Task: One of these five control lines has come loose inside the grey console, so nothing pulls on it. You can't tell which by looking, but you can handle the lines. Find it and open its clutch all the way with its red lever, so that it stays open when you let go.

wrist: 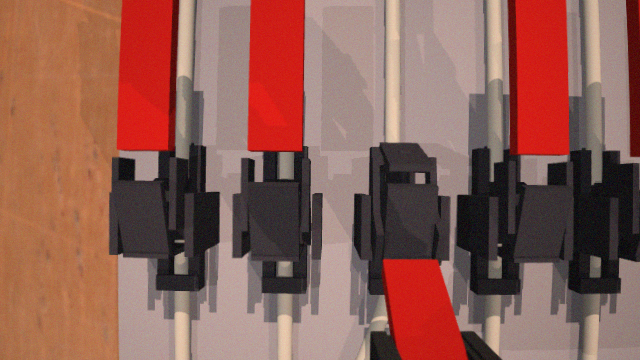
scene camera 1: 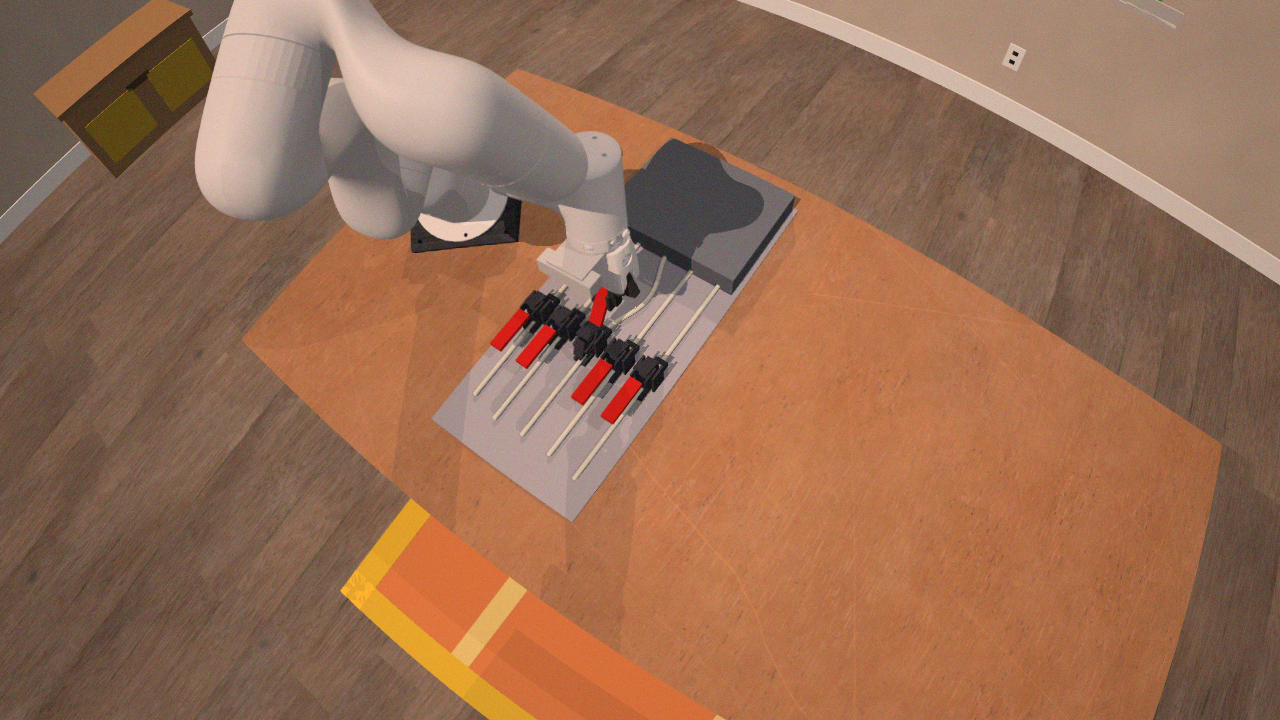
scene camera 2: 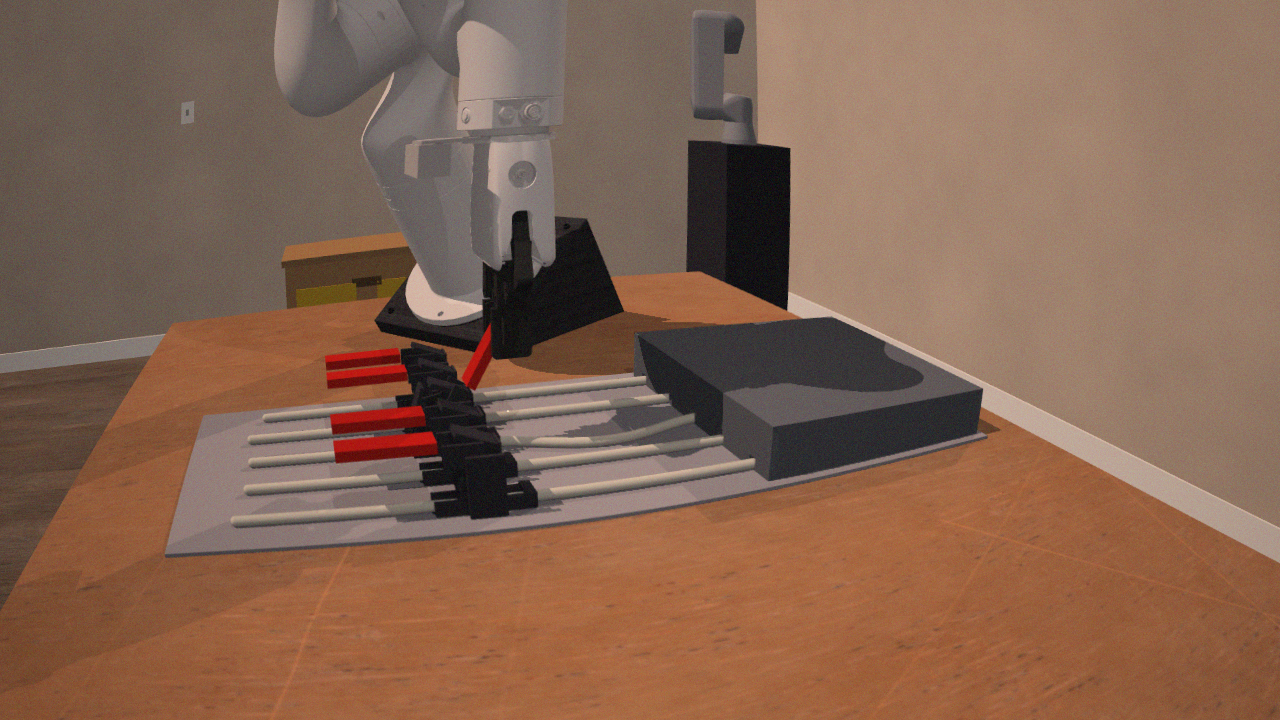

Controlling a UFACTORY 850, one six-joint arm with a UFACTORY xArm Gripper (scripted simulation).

Labels:
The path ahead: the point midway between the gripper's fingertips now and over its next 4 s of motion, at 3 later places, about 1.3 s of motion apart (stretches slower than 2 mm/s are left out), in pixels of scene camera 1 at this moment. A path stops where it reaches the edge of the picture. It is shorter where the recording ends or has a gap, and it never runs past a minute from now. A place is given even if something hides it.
My gripper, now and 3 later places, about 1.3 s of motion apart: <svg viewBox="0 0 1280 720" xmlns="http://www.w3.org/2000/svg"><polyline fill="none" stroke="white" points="607,300 615,301 617,304 616,286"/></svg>

